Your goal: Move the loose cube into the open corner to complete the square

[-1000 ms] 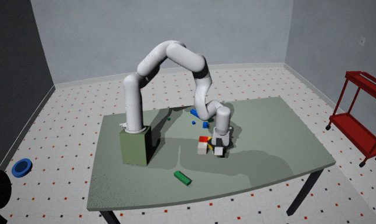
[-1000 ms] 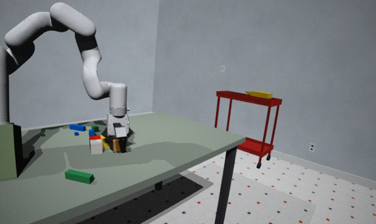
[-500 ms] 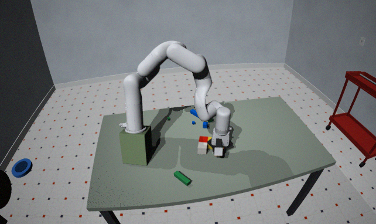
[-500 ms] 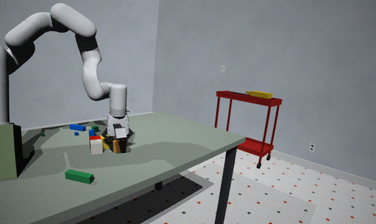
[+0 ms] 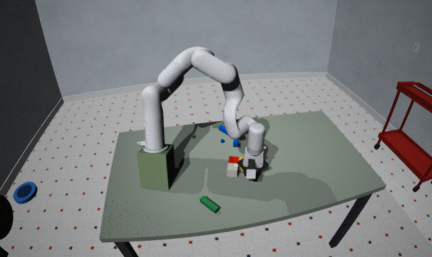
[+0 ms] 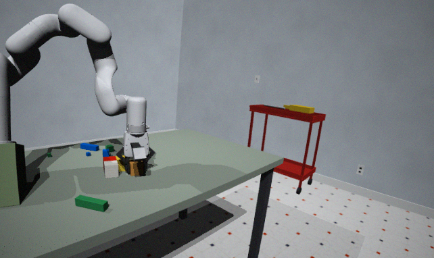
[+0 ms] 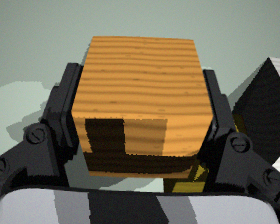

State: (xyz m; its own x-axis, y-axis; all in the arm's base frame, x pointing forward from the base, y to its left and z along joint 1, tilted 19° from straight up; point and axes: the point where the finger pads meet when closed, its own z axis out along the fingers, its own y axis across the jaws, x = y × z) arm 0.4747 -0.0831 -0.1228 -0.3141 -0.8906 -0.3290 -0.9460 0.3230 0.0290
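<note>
The orange cube lies right at my hand. Also, from my hand: long green block (24 cm behind, 15 cm to the right, 1 cm below).
</note>
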